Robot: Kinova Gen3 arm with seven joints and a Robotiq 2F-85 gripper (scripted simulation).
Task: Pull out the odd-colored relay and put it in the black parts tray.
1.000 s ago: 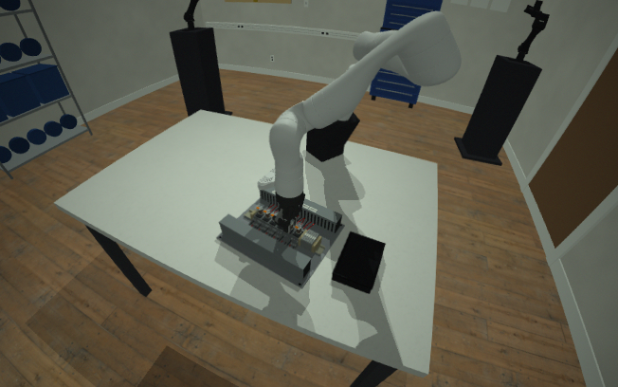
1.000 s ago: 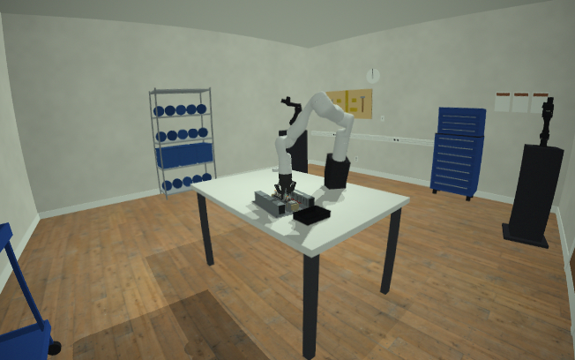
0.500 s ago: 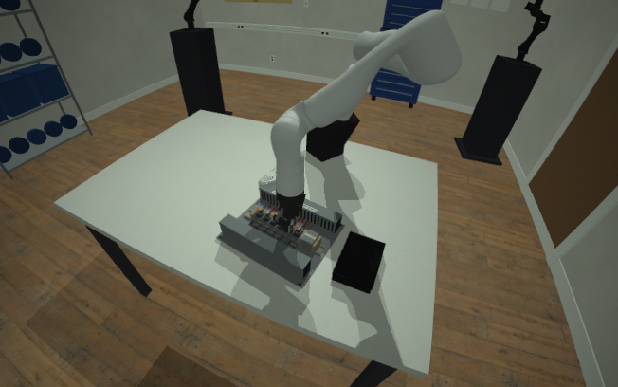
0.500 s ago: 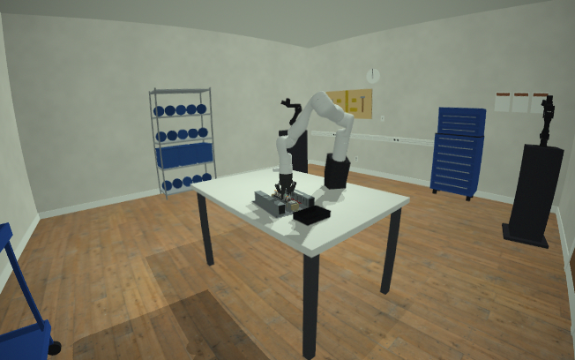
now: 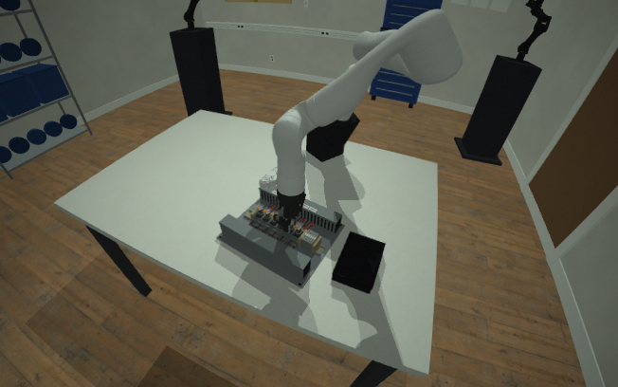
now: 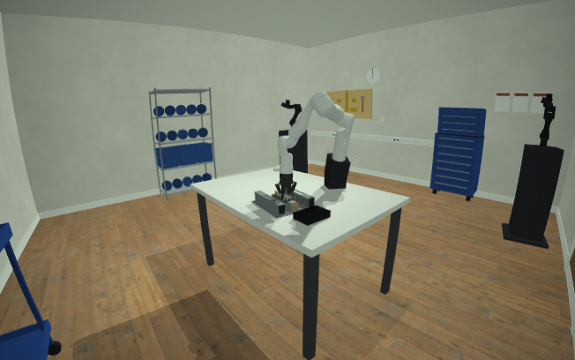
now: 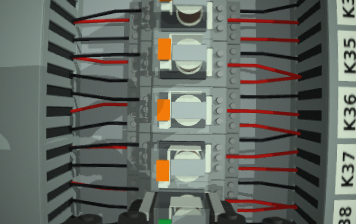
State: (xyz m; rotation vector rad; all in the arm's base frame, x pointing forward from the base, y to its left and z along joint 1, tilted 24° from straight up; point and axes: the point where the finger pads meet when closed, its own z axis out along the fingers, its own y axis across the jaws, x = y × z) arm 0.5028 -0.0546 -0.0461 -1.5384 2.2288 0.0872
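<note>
Right now the relay is 10 mm below my hand. Round my hand: grey relay panel: 30 mm to the right, 20 mm below, 10 mm behind; then black parts tray: 220 mm to the left, 50 mm ahead, 40 mm below.
</note>
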